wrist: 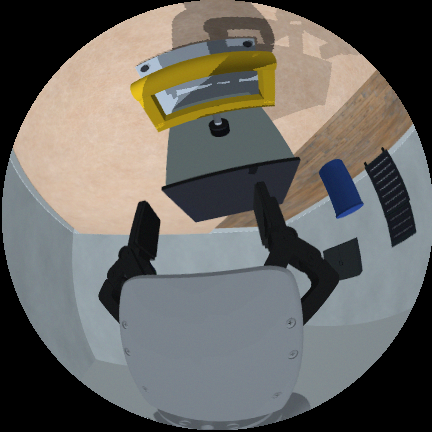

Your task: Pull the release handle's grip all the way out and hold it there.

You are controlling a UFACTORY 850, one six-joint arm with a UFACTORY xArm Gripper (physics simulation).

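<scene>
The release handle is a yellow rectangular grip [205, 71] at the upper middle of the wrist view. It stands over a grey-green housing [227, 150] with a dark end face, a black knob [219, 127] and a silver plate [192, 51] with two holes behind the grip. My gripper [200, 201] is open, with its two black fingers wide apart. The housing's dark end face shows between and just beyond the fingertips. The yellow grip is farther up in the view, beyond the fingertips, and no finger touches it.
The housing is on a light tan table top [90, 150] with a brown wooden strip [345, 120] at the right. A blue cylinder [341, 189], a black slatted object [392, 200] and a dark square panel [344, 260] show at the right. Shadows fall across the table at the top.
</scene>
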